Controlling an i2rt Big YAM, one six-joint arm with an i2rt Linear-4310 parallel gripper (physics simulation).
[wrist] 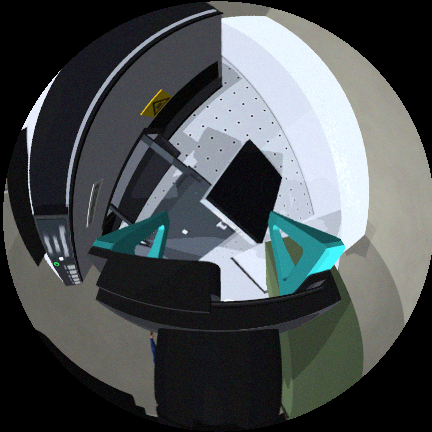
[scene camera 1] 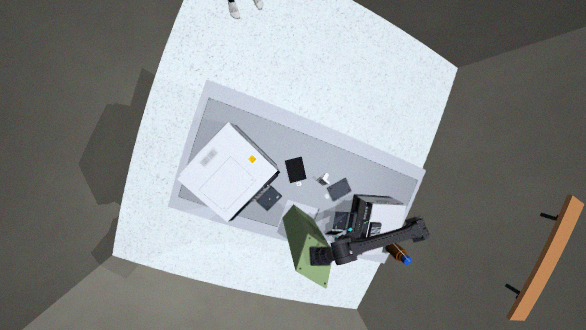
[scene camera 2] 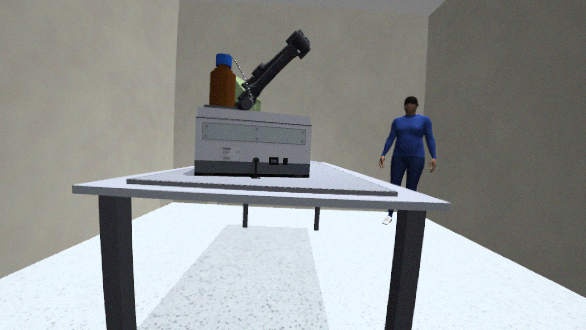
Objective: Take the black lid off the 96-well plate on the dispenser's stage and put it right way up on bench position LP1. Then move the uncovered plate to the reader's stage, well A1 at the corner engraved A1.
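Where they show: gripper, fingertip midpoint: [wrist: 218,216] [scene camera 1: 341,232]; arm's base, origin of the base link: [scene camera 1: 319,256].
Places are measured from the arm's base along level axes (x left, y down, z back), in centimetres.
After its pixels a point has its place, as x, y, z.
My gripper [wrist: 218,216] @(-28.1, 35.4, 5.8) is open, its teal fingers wide apart with nothing between them, over the outer part of the dispenser's dark stage [wrist: 197,205] @(-29.2, 39.7, 3.2) [scene camera 1: 341,220] @(-28.6, 39.7, -1.7). A pale dot and a mark show on that stage. A plate-sized black face [wrist: 245,190] @(-26.3, 40.0, 8.3) with a pale lower-left edge overlaps the stage's right edge in the wrist view, ahead of the right finger; I cannot tell whether it is the lidded plate or how it rests. A black rectangle [scene camera 1: 295,170] @(7.6, 46.9, -34.9) lies beside a white label, too small to read or identify. The reader's stage [scene camera 1: 268,197] @(25.1, 37.8, -17.5) sticks out, with pale marks. Wells are not visible.
The dispenser [scene camera 1: 390,215] @(-58.2, 26.1, -11.4) [scene camera 2: 252,140] @(-71.6, 36.0, 1.4) [wrist: 120,130] @(-39.0, 33.5, 7.4) stands close left of the fingers. A brown bottle [scene camera 1: 397,251] @(-59.9, 14.1, 9.0) [scene camera 2: 222,87] @(-67.4, 18.9, 11.6) is on it. The reader [scene camera 1: 227,175] @(47.4, 13.5, -35.5) stands far left. A grey bench position [scene camera 1: 339,189] @(-26.8, 46.9, -23.0), a small white object [scene camera 1: 325,178] @(-14.4, 45.8, -30.8) and the green pedestal [scene camera 1: 312,272] @(4.5, -6.4, 4.1) are nearby.
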